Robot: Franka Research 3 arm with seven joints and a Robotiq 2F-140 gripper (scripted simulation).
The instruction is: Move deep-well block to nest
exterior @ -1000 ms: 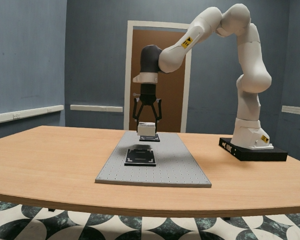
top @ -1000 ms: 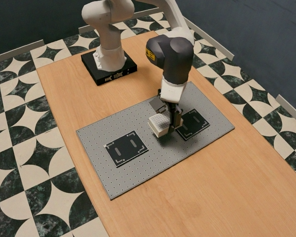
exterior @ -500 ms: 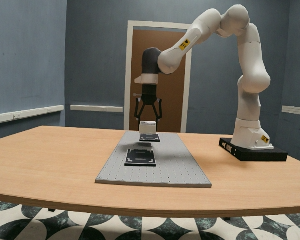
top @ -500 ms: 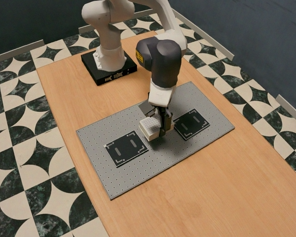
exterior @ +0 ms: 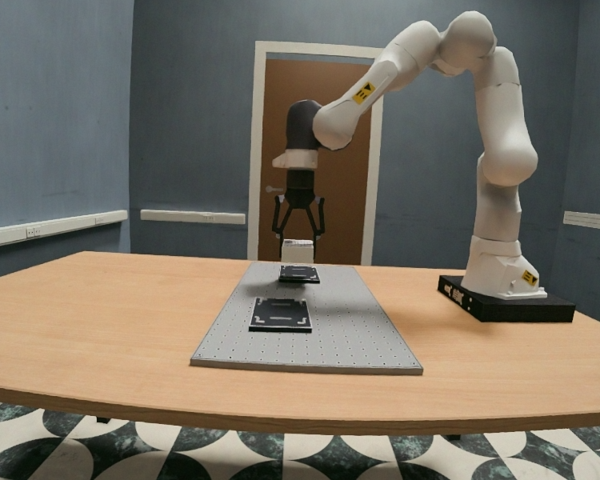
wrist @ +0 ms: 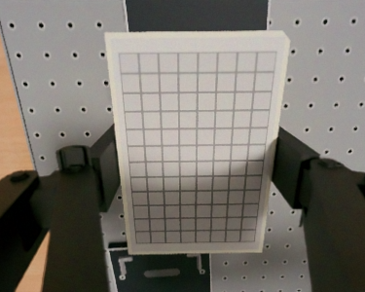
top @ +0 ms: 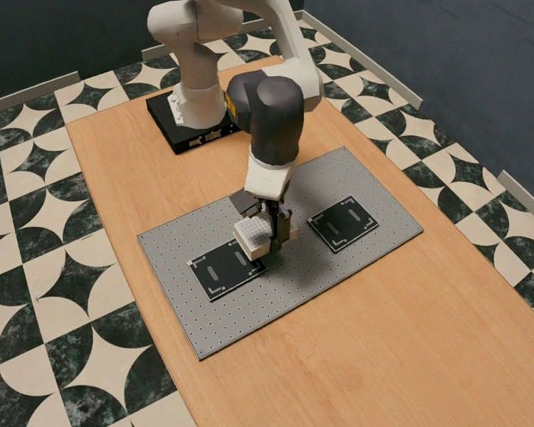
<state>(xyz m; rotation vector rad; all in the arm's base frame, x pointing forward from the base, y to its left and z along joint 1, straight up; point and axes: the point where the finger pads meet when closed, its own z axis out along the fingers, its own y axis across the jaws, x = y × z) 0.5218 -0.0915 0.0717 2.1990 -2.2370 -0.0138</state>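
Right now the black plate nest N2 is 100 mm to the right of my hand, 100 mm below it and 10 mm behind it. The rest, counted from my hand: white 96-well deep-well block (10 mm below).
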